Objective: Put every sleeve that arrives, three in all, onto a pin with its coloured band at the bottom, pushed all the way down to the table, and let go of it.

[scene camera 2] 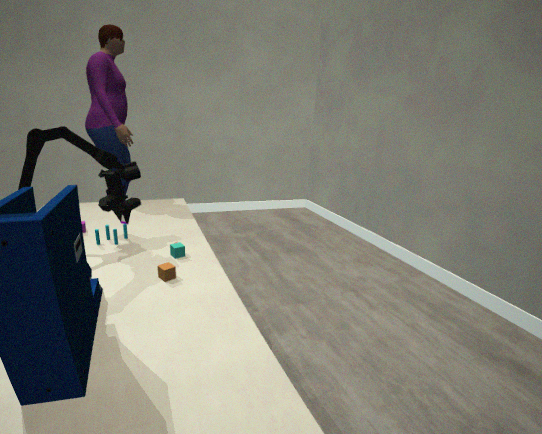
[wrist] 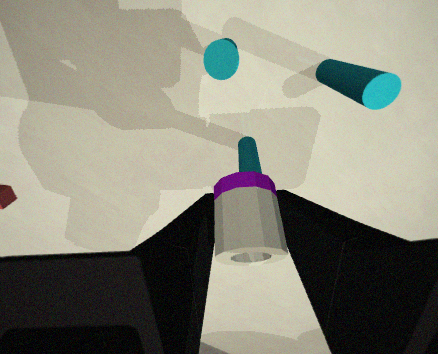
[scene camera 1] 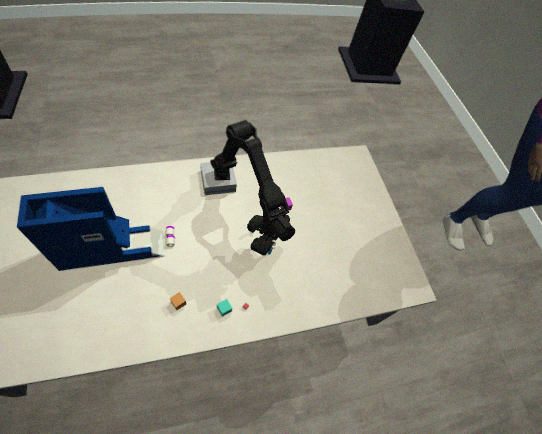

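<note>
My gripper (scene camera 1: 265, 236) (scene camera 2: 125, 220) (wrist: 244, 200) is shut on a pale grey sleeve (wrist: 250, 220). Its purple band faces down, away from the wrist camera, and its open end faces up. In the wrist view a teal pin (wrist: 248, 156) shows just beyond the band; its top is hidden behind the sleeve. Two more pins (wrist: 221, 59) (wrist: 382, 92) stand free of sleeves. In scene camera 2 the held sleeve's band shows just above the rightmost pin (scene camera 2: 125, 232); three other bare pins (scene camera 2: 97, 237) (scene camera 2: 107, 232) (scene camera 2: 115, 236) stand nearby. Two white sleeves (scene camera 1: 170, 231) (scene camera 1: 170, 242) with purple bands appear end to end by the blue dispenser.
The blue dispenser (scene camera 1: 85, 250) (scene camera 2: 30, 300) stands on the table (scene camera 1: 325, 200), its two rails pointing toward the arm. An orange cube (scene camera 1: 178, 300) (scene camera 2: 166, 272), a teal cube (scene camera 1: 224, 307) (scene camera 2: 177, 250), a small red cube (scene camera 1: 245, 306) (wrist: 7, 196) and a magenta block (scene camera 1: 289, 203) (scene camera 2: 83, 227) lie around.
</note>
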